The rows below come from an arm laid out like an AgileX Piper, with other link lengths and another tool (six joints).
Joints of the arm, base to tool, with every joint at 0 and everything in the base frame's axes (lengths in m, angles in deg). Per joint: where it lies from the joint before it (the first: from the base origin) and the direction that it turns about. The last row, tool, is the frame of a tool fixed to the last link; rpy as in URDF.
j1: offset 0 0 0.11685 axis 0 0 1
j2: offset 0 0 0 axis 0 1 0
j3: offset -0.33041 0 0.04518 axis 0 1 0
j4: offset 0.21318 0 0.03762 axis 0.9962 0 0.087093
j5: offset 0 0 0 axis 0 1 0
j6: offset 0.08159 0 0.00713 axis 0.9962 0 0.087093
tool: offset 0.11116 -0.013 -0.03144 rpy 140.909 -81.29 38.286
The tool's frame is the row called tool.
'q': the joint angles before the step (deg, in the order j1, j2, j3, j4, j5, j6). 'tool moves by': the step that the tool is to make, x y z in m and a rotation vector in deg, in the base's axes. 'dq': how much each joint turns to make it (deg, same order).
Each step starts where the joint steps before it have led.
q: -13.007 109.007 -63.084 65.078 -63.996 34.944
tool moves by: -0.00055 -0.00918 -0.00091 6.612 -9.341 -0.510
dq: -1.947 0.000 0.002 0.611 3.046 10.831
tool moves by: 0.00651 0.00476 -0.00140 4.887 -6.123 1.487
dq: -0.022 -0.001 -0.001 -0.001 2.890 7.437
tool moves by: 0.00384 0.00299 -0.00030 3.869 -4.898 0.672
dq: 0.001 0.000 -0.002 0.134 1.921 5.902
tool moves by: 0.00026 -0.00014 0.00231 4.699 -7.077 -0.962
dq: 0.000 0.001 0.002 0.984 0.896 7.911
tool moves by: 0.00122 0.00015 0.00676 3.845 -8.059 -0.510
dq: 0.000 0.000 -0.003 -0.593 0.424 9.258
